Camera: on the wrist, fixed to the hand. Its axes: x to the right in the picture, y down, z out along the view.
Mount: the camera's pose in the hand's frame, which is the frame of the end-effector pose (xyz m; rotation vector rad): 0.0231 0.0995 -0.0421 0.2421 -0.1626 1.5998
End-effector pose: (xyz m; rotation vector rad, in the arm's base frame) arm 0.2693 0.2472 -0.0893 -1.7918 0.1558 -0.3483
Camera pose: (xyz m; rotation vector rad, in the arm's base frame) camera 0.2857 0.1768 -0.1729 -0.9908 1.2446 0.8770
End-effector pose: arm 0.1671 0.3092 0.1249 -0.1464 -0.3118 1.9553
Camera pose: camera 0.0802 0.3001 0.0572 0.0483 -0.0090 -2.7041
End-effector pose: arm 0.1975 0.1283 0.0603 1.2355 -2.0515 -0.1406
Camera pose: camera 0.1455 0.1738 0.1465 -0.5780 -2.6099 0.7723
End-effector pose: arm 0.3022 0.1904 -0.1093 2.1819 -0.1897 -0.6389
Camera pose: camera 0.3514 0.1476 -0.0201 1.4632 -1.8763 0.1747
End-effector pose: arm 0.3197 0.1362 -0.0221 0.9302 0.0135 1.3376
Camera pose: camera 0.2240 0.1731 0.0190 1.2795 -0.8730 2.7326
